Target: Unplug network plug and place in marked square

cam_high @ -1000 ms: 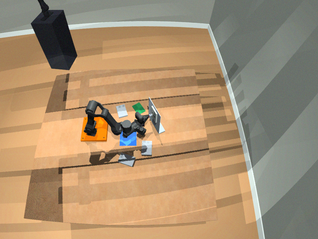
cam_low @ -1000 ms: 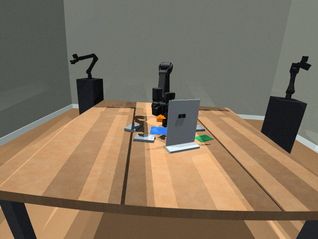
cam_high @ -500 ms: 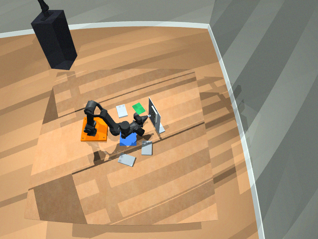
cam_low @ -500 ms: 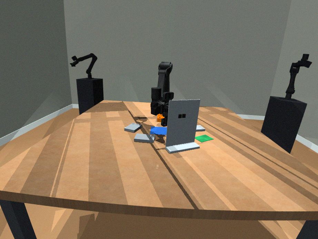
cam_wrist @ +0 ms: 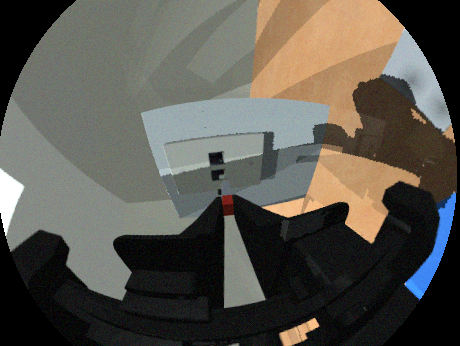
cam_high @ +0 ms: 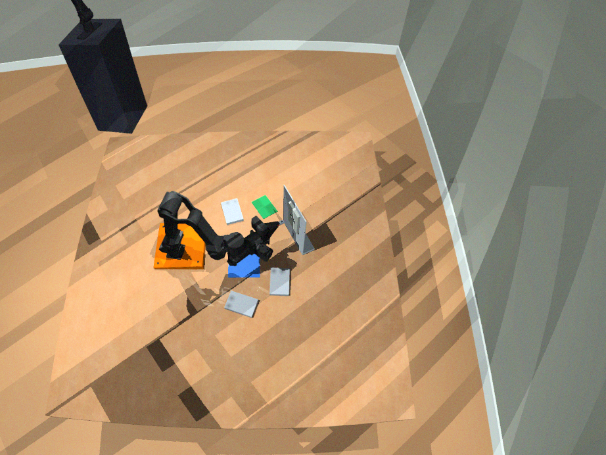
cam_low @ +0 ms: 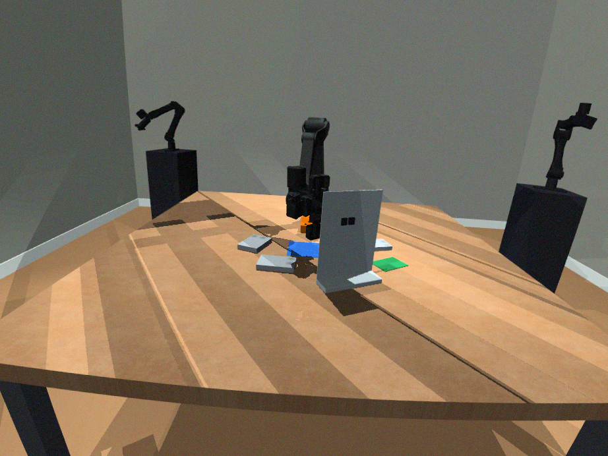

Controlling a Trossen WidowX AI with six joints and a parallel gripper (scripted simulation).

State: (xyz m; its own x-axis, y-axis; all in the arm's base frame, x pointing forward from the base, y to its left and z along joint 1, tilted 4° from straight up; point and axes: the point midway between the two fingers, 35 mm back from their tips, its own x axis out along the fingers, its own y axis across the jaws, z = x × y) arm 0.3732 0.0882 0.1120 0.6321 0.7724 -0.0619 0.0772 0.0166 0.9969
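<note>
Now: gripper tip 120 mm past the blue square, 100 mm to the left of it and 160 mm above it. Round my gripper tip: red plug: right at my gripper tip; grey upright panel: 60 mm ahead, 40 mm to the left, 50 mm below.
</note>
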